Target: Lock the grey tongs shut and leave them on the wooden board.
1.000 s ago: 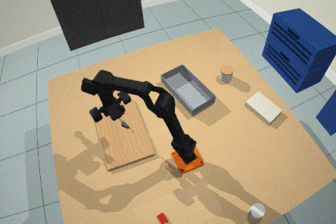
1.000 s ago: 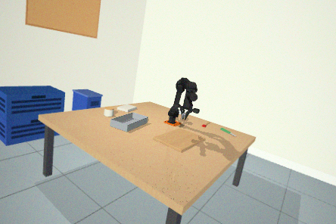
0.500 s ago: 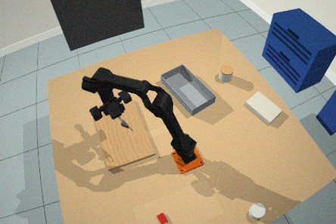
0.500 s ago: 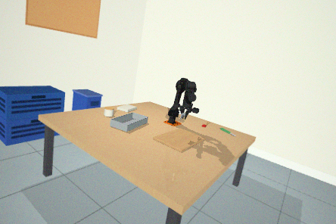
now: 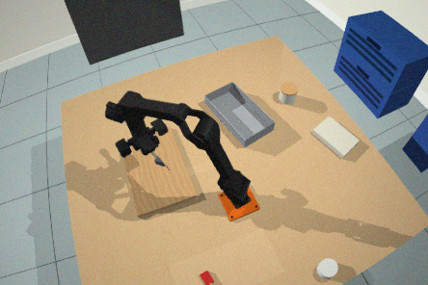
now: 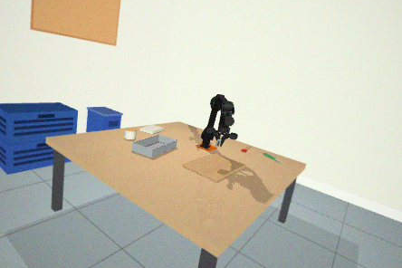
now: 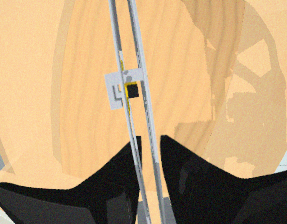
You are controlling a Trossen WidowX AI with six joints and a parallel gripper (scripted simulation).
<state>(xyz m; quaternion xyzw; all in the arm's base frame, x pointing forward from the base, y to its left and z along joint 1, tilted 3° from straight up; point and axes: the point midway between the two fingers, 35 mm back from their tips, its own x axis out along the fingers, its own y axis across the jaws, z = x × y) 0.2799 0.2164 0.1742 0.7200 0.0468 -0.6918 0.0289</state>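
Right now my gripper tip is 40 mm below the yellow lock piece, 40 mm past it and 10 mm to the left of it. From my gripper tip the other things lie so: grey roasting tin: 430 mm to the right, 110 mm below, 50 mm ahead; wooden board: 120 mm below; green screwdriver: 510 mm behind, 260 mm to the left, 130 mm below.
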